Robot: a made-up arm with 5 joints.
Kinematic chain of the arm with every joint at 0, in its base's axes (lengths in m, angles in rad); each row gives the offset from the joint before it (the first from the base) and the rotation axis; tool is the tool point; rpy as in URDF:
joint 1: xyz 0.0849 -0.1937 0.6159 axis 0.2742 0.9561 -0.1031
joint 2: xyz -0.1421 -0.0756 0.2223 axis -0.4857 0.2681 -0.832
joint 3: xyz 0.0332 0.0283 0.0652 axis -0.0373 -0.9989 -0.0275
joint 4: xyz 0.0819 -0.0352 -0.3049 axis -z
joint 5: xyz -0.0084 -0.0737 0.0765 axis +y
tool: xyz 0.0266 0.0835 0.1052 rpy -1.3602 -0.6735 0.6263
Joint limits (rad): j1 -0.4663..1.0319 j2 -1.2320..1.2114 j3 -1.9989..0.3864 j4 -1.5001..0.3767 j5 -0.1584..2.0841
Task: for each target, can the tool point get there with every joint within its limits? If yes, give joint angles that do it. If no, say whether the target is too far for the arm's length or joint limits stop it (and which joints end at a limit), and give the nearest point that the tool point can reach.
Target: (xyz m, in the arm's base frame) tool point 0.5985 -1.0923 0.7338
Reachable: no: too far | nearest point 0.1469 -0.5777 0.7093 | short by 0.685 m
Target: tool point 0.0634 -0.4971 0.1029
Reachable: no: joint limits stop it (at a limit: joint 1, joint 3, joint 5) | nearest point 0.1343 -0.4109 0.5175 | short by 0.429 m
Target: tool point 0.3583 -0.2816 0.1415
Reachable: no: joint limits stop it (at a limit: joint 1, joint 3) | nearest point 0.2190 -0.2899 0.5164 | short by 0.400 m
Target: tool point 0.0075 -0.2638 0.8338
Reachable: yes | joints 0.5906 0.2710 -1.1079 -1.0606 0.0924
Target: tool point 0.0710 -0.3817 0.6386
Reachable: yes | joints 0.7764 0.4459 -0.2352 0.2282 1.0524
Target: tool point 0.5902 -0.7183 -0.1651
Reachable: no: too far | nearest point 0.1961 -0.3976 0.5286 | short by 0.860 m
